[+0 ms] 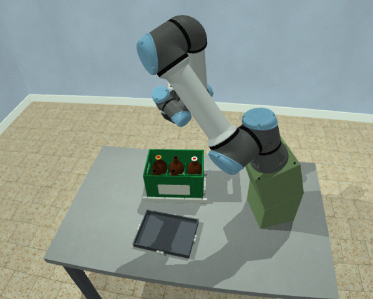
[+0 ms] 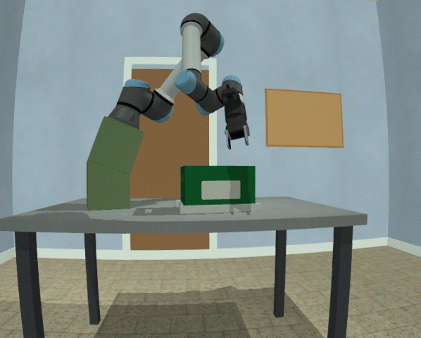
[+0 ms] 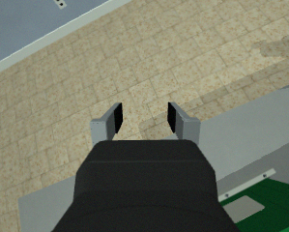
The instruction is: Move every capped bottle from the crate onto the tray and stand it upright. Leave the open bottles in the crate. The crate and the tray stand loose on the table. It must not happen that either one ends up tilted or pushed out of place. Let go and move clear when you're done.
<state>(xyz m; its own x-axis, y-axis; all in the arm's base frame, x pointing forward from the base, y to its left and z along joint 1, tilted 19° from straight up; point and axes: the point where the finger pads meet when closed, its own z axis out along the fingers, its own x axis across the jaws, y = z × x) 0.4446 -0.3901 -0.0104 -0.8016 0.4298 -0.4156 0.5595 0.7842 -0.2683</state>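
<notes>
Now: the green crate 260 mm to the left of my hand, 160 mm below it and 30 mm behind it. From my hand the other things lie so: dark grey tray (550 mm to the left, 240 mm below, 30 mm behind).
</notes>
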